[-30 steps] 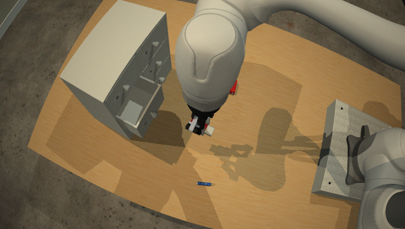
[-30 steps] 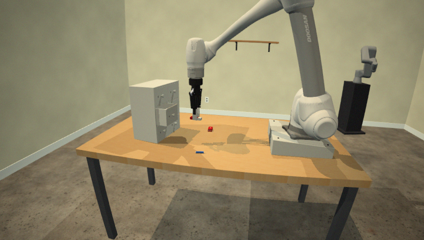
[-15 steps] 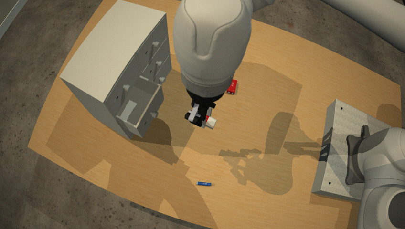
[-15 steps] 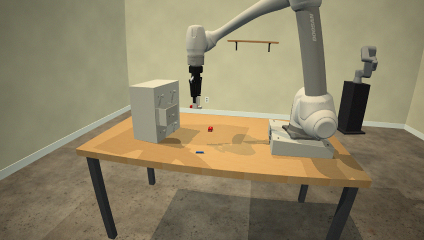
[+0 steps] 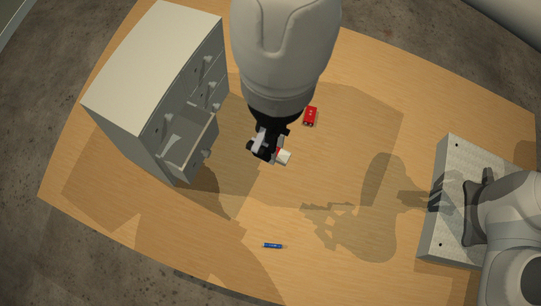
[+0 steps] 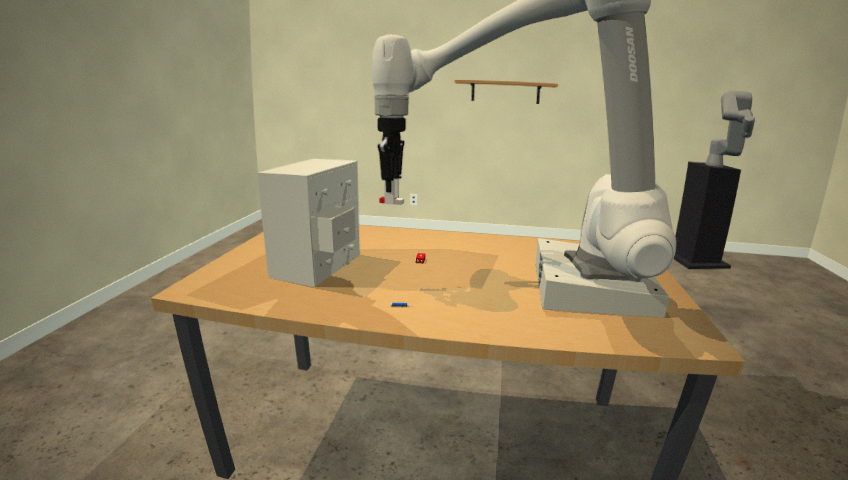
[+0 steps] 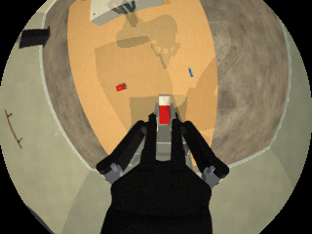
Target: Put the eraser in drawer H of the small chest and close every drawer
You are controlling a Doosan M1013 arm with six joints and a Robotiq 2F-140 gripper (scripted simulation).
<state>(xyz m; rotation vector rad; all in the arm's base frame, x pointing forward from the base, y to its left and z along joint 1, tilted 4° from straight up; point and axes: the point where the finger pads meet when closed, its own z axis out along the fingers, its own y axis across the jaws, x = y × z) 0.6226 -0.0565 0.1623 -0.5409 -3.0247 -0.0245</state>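
The eraser lies 3 cm below my hand and 1 cm behind it. Also, from my hand: thin blue pen 28 cm below, 14 cm to the left, 2 cm behind.
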